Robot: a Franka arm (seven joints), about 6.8 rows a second.
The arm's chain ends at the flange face. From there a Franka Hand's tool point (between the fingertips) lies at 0.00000 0.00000 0.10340 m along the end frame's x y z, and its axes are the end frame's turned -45 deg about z.
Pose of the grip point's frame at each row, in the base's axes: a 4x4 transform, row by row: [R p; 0 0 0 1], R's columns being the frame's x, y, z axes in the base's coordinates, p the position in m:
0.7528 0.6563 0.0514 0.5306; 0.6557 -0.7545 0.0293 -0.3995; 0.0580 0.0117 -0.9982 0.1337; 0 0 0 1
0.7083 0.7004 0.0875 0.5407; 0.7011 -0.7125 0.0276 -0.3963; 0.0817 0.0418 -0.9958 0.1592; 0 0 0 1
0.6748 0.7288 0.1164 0.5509; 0.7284 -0.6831 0.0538 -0.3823; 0.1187 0.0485 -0.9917 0.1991; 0 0 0 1
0.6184 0.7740 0.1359 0.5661; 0.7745 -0.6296 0.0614 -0.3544; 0.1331 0.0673 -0.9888 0.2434; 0 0 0 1
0.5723 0.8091 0.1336 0.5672; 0.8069 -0.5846 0.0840 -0.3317; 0.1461 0.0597 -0.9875 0.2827; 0 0 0 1
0.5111 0.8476 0.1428 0.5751; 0.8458 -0.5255 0.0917 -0.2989; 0.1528 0.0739 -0.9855 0.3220; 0 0 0 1
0.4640 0.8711 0.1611 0.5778; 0.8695 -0.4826 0.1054 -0.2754; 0.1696 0.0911 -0.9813 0.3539; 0 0 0 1
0.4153 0.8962 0.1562 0.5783; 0.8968 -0.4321 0.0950 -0.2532; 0.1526 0.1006 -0.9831 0.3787; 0 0 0 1
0.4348 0.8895 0.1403 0.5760; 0.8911 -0.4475 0.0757 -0.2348; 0.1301 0.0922 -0.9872 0.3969; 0 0 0 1
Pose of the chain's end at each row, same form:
0.9964 -0.0682 0.0514 0.5253; -0.0699 -0.9972 0.0293 -0.4025; 0.0493 -0.0327 -0.9982 0.2369; 0 0 0 1
0.9961 -0.0056 0.0875 0.5317; -0.0081 -0.9996 0.0276 -0.3992; 0.0873 -0.0282 -0.9958 0.2622; 0 0 0 1
0.9925 0.0382 0.1164 0.5389; 0.0320 -0.9981 0.0538 -0.3879; 0.1182 -0.0496 -0.9917 0.3016; 0 0 0 1
0.9846 0.1100 0.1359 0.5520; 0.1025 -0.9928 0.0614 -0.3607; 0.1417 -0.0465 -0.9888 0.3456; 0 0 0 1
0.9768 0.1674 0.1336 0.5534; 0.1572 -0.9839 0.0840 -0.3404; 0.1455 -0.0611 -0.9875 0.3848; 0 0 0 1
0.9607 0.2379 0.1428 0.5603; 0.2265 -0.9697 0.0917 -0.3084; 0.1603 -0.0558 -0.9855 0.4239; 0 0 0 1
0.9441 0.2879 0.1611 0.5611; 0.2736 -0.9561 0.1054 -0.2863; 0.1843 -0.0555 -0.9813 0.4554; 0 0 0 1
0.9274 0.3400 0.1562 0.5621; 0.3286 -0.9397 0.0950 -0.2630; 0.1790 -0.0368 -0.9831 0.4804; 0 0 0 1
0.9364 0.3215 0.1403 0.5615; 0.3137 -0.9465 0.0757 -0.2426; 0.1572 -0.0268 -0.9872 0.4990; 0 0 0 1

